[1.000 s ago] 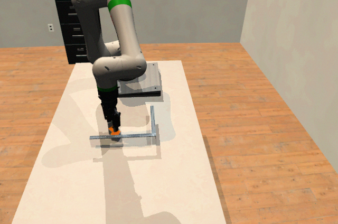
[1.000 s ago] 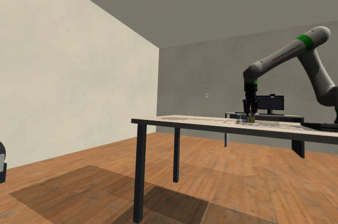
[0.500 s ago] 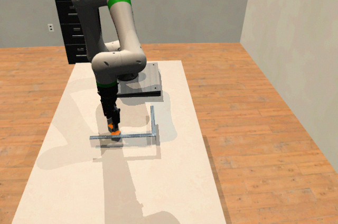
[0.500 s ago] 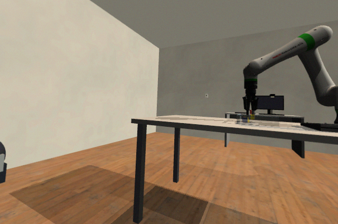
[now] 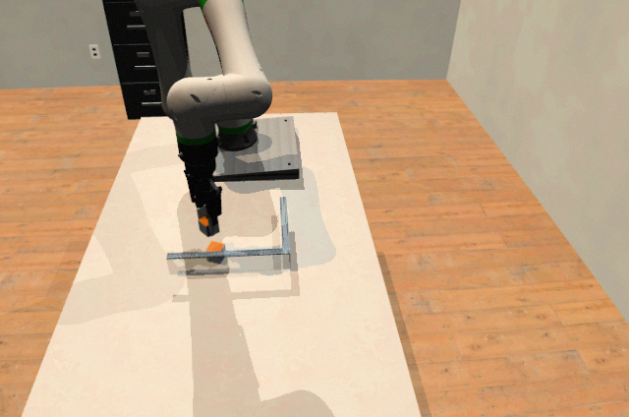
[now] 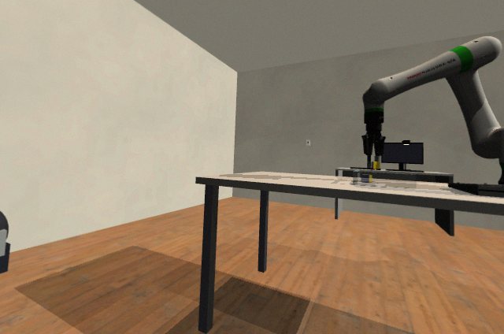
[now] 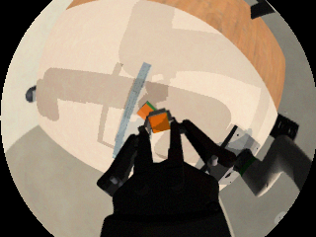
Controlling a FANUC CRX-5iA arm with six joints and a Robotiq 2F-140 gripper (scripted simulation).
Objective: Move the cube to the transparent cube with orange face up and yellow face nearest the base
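Right now my hand is 20 mm above the cube. From my hand the other things lie so: short fence arm: 70 mm behind, 200 mm to the left, 60 mm below.
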